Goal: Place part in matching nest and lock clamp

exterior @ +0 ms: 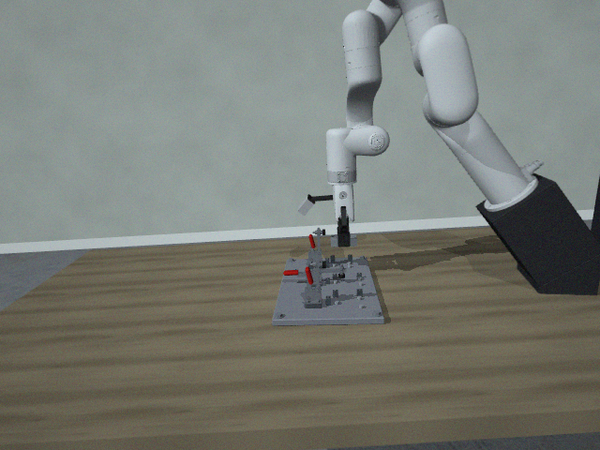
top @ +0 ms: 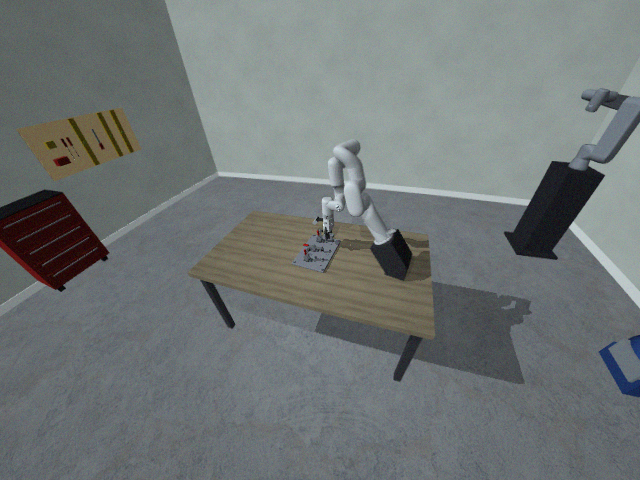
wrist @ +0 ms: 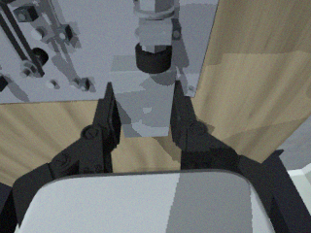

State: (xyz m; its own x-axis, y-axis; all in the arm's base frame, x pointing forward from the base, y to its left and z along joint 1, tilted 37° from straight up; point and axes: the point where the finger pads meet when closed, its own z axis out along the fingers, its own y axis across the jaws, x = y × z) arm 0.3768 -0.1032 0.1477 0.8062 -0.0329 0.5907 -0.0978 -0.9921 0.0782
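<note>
My gripper is now 1 cm above the flat grey block. From my hand the other things lie so: grey fixture plate (10 cm to the left, 9 cm below, 6 cm ahead).
</note>
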